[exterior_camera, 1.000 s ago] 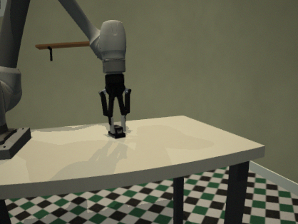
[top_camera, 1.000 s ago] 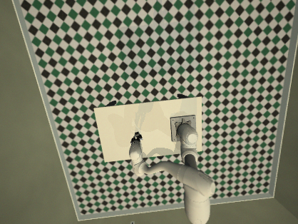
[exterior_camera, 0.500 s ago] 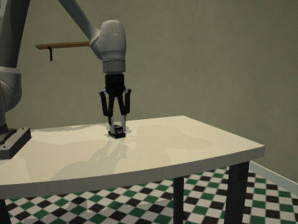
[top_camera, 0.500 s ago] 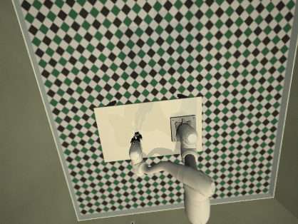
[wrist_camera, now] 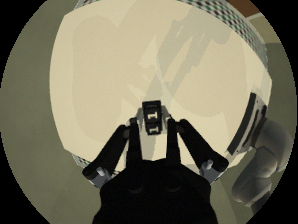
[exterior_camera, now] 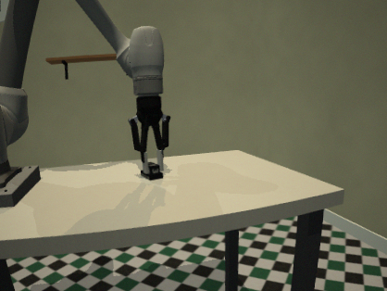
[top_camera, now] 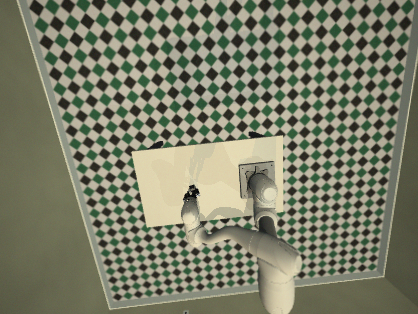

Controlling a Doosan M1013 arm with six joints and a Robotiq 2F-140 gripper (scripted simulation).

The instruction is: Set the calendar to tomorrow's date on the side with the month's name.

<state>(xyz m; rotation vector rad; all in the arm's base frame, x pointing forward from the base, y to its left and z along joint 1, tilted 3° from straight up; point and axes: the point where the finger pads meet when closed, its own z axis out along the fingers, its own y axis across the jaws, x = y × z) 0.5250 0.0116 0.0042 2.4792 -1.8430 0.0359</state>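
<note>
The black calendar cube lies 30 mm below my hand. Round my hand: calendar tray (10 mm behind, 20 mm to the left, 40 mm below).
</note>
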